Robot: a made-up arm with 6 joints.
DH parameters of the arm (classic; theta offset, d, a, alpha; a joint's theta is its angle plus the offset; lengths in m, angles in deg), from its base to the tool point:
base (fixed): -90 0.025 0.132 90
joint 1: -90 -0.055 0.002 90
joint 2: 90 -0.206 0.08 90
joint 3: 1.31 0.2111 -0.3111 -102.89
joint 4: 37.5 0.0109 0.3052 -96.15
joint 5: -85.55 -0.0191 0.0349 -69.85
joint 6: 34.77 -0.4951 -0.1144 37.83
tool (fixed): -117.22 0.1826 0 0
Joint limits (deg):
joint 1: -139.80..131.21
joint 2: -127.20..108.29
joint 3: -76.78..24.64
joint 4: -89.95..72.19
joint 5: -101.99..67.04
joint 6: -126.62..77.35
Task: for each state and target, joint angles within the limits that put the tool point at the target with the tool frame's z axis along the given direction. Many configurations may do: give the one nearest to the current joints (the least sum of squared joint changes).
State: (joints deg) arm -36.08 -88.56 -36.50 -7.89 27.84 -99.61
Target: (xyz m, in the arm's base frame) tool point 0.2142 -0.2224 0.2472 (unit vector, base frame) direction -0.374 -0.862 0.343
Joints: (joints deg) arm -4.26 -111.99 4.46 38.34 35.67 -70.23
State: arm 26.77 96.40 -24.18 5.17 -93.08 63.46
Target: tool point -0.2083 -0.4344 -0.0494 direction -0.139 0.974 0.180
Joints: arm 38.97 100.72 -67.41 35.14 -92.58 77.35
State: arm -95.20 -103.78 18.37 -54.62 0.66 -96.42
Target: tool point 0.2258 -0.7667 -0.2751 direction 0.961 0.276 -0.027
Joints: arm -72.61 -123.64 24.32 -89.95 -20.05 -126.34
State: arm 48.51 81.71 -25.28 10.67 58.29 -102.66
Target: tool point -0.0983 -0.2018 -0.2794 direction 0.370 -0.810 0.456
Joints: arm 26.74 59.96 0.29 -37.78 60.18 -87.18
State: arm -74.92 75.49 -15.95 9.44 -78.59 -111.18
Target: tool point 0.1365 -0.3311 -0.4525 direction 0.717 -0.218 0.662
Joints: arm -65.40 44.52 -27.06 40.87 -88.92 -105.68
